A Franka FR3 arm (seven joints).
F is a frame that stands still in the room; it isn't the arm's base.
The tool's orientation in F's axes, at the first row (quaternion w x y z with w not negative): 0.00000 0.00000 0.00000 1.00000
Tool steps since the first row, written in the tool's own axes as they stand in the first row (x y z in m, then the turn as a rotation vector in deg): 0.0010 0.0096 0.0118 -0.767 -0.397 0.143; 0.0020 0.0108 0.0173 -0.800 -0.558 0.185; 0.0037 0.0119 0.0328 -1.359 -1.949 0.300; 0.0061 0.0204 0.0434 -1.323 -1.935 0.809
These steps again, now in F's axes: -0.0010 -0.0096 0.0118 0.767 0.397 0.143; -0.0020 -0.0108 0.0173 0.800 0.558 0.185; -0.0037 -0.0119 0.0328 1.359 1.949 0.300; -0.0061 -0.0204 0.0434 1.323 1.935 0.809
